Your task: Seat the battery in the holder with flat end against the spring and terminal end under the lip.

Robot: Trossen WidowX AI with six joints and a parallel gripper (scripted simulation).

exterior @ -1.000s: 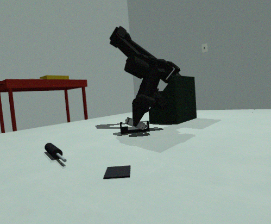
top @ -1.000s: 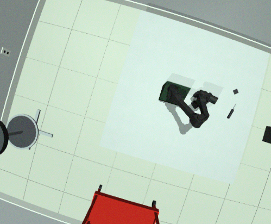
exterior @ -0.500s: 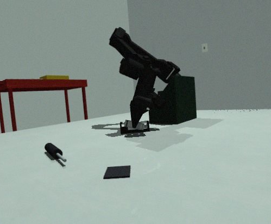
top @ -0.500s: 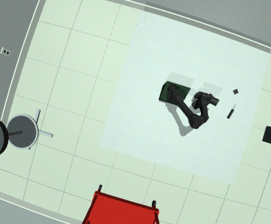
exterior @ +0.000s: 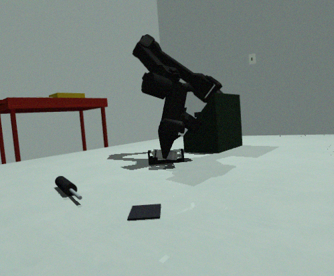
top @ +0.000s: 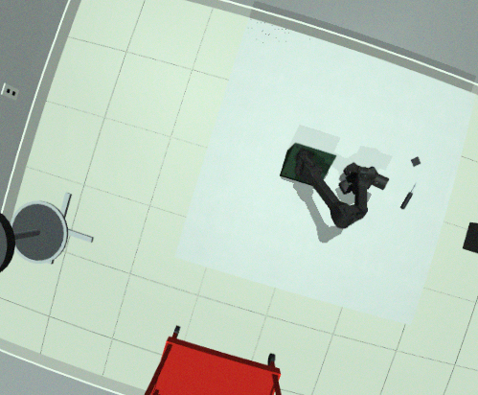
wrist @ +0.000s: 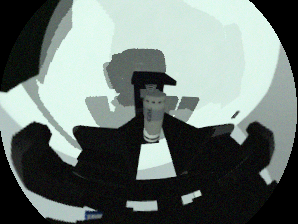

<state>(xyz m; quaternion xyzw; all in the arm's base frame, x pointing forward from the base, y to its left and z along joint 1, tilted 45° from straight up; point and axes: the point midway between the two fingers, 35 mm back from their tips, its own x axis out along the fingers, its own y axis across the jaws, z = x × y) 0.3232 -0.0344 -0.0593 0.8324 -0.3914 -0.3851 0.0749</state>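
My gripper tip is 10 mm below the battery. The rest, counted from my gripper tip: black-handled screwdriver 290 mm ahead, 80 mm to the left.
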